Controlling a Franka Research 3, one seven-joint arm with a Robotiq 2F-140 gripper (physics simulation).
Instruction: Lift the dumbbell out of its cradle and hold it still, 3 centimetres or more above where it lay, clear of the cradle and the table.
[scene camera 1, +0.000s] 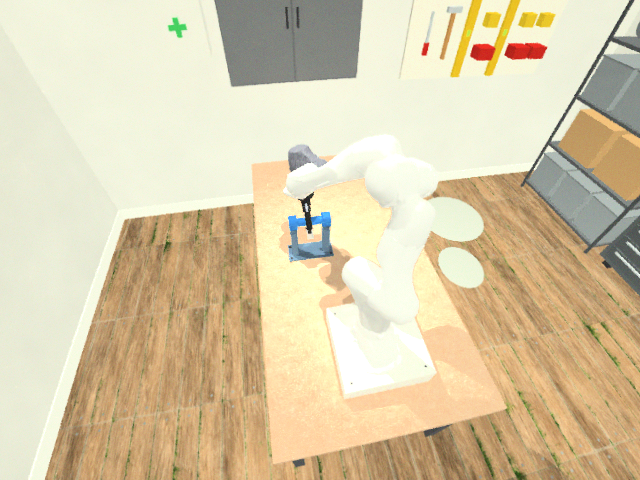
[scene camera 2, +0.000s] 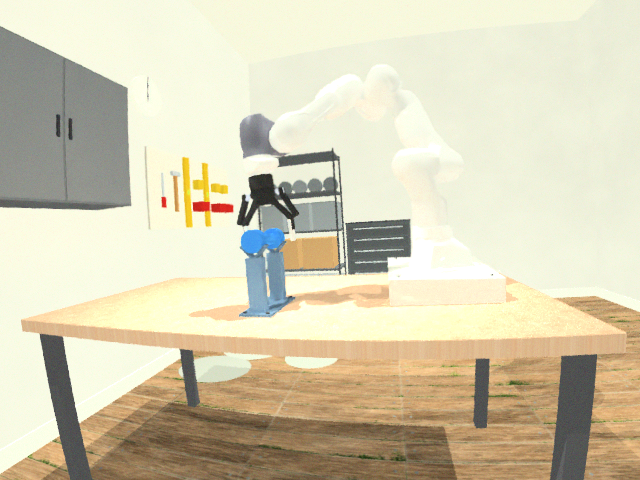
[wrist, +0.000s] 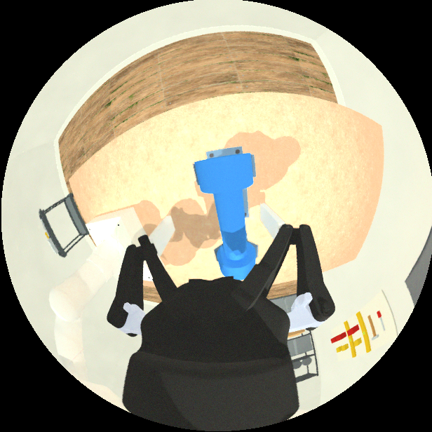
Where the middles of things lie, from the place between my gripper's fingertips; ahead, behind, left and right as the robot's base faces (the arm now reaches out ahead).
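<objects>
I see the blue dumbbell (scene camera 2: 252, 240) 1 cm above my hand, 2 cm ahead of it and 1 cm to the right of it. The grey-blue cradle (scene camera 2: 261, 305) is 10 cm below my hand, 2 cm ahead of it and 1 cm to the right of it. Going by their middles, of the things named here the blue dumbbell is the nearest to my hand.
</objects>
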